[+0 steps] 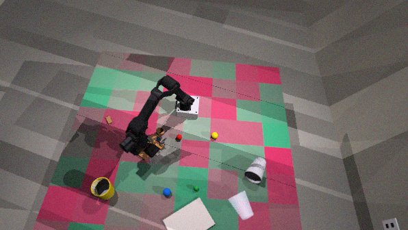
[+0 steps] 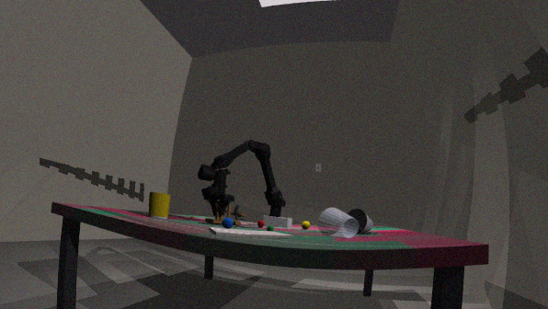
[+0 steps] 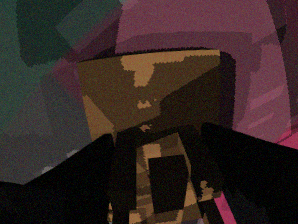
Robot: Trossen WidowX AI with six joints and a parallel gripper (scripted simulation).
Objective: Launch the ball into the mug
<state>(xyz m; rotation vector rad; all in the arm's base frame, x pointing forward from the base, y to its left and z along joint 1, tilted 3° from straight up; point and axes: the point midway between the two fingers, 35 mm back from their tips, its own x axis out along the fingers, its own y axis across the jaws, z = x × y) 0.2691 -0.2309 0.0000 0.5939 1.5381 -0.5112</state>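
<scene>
My gripper tip is now 190 mm to the right of the red ball, 80 mm past it and 20 mm above it. Round my gripper tip: catapult: 60 mm to the left, 40 mm behind, 20 mm above; then blue ball: 240 mm ahead, 120 mm to the left, 10 mm below; then yellow mug: 220 mm ahead, 180 mm to the right.
</scene>
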